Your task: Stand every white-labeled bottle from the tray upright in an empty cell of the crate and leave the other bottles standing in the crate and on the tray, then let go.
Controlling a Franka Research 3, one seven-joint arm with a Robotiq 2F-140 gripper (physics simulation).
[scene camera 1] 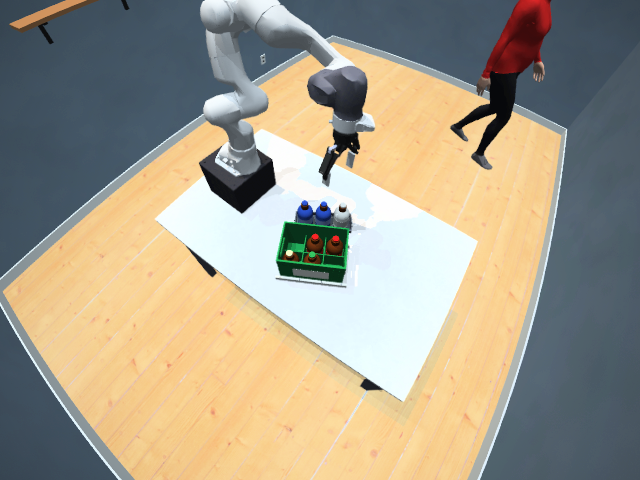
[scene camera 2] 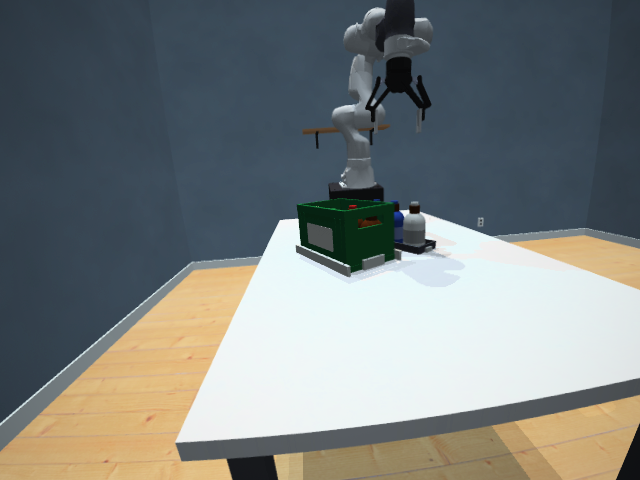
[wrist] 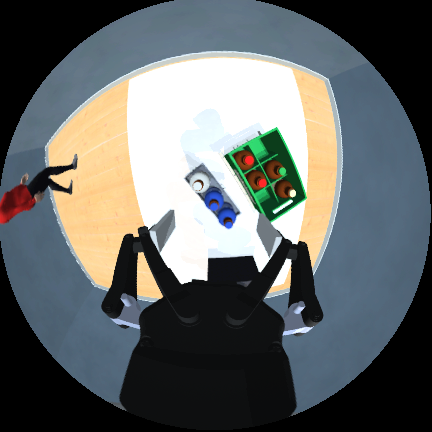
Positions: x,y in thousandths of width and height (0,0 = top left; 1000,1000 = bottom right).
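Note:
My gripper (scene camera 2: 621,278) (scene camera 1: 527,366) (wrist: 499,510), visible.

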